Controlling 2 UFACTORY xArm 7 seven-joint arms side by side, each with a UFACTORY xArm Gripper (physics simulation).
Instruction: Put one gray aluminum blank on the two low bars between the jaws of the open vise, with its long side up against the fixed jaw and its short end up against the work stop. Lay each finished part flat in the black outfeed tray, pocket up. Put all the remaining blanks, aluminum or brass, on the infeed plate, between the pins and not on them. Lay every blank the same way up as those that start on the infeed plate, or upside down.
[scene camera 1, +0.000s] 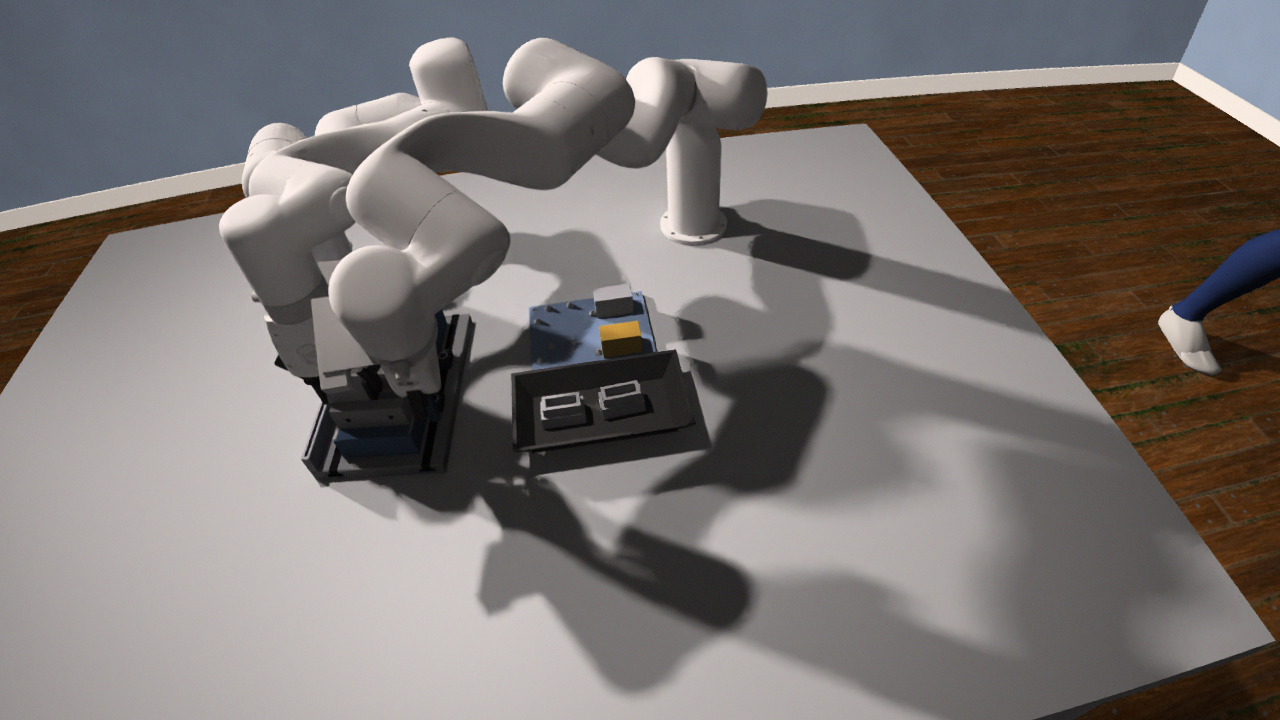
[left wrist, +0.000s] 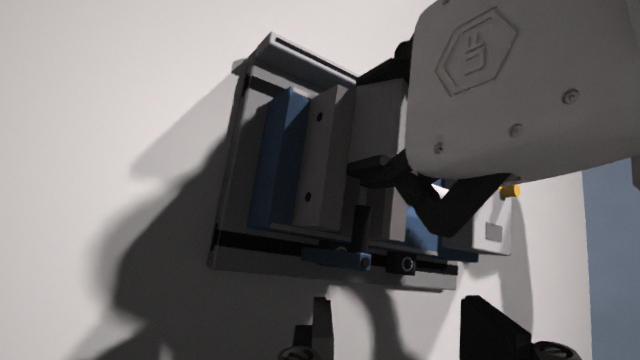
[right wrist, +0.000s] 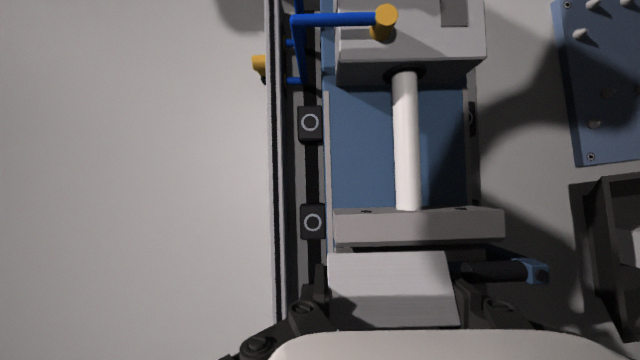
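Where they show: left gripper, fingertip midpoint: (left wrist: 395, 329); right gripper, fingertip midpoint: (scene camera 1: 353, 394) (left wrist: 364, 131) (right wrist: 376, 287); left arm's base, origin of the base link: (scene camera 1: 693, 225).
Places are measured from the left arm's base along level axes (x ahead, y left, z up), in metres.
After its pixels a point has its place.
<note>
My right gripper (left wrist: 364, 131) {y -0.570, x 0.373, z 0.091 m} (right wrist: 376, 287) {y -0.570, x 0.373, z 0.091 m} is shut on a gray aluminum blank (left wrist: 379, 112) {y -0.577, x 0.380, z 0.114 m} (right wrist: 387, 272) {y -0.568, x 0.353, z 0.119 m} over the gap between the vise's fixed jaw (left wrist: 322, 165) {y -0.540, x 0.411, z 0.091 m} (scene camera 1: 366, 417) {y -0.552, x 0.409, z 0.081 m} and moving jaw (right wrist: 417, 227). The low bars and the blank's underside are hidden. The black work stop rod (left wrist: 361, 227) {y -0.499, x 0.380, z 0.095 m} (right wrist: 492, 271) {y -0.502, x 0.374, z 0.096 m} is beside one finger; contact with the blank cannot be told. My left gripper (left wrist: 394, 329) {y -0.454, x 0.423, z 0.168 m} is open and empty beside the vise, on the work stop side. Two finished parts (scene camera 1: 562, 409) {y -0.295, x 0.426, z 0.044 m} (scene camera 1: 621, 399) {y -0.214, x 0.426, z 0.042 m} lie pocket up in the black outfeed tray (scene camera 1: 546, 383) {y -0.313, x 0.357, z 0.027 m} (right wrist: 607, 250) {y -0.359, x 0.404, z 0.035 m}.
The blue infeed plate (scene camera 1: 577, 329) {y -0.254, x 0.237, z 0.008 m} (right wrist: 600, 65) {y -0.298, x 0.237, z 0.008 m} stands behind the tray with a gray blank (scene camera 1: 613, 300) {y -0.190, x 0.221, z 0.041 m} and a brass blank (scene camera 1: 620, 338) {y -0.194, x 0.310, z 0.043 m} on it. Several pins stand on the plate. Both arms crowd over the vise. A blue crank handle (right wrist: 335, 19) {y -0.569, x 0.218, z 0.110 m} stands at the vise's far end.
</note>
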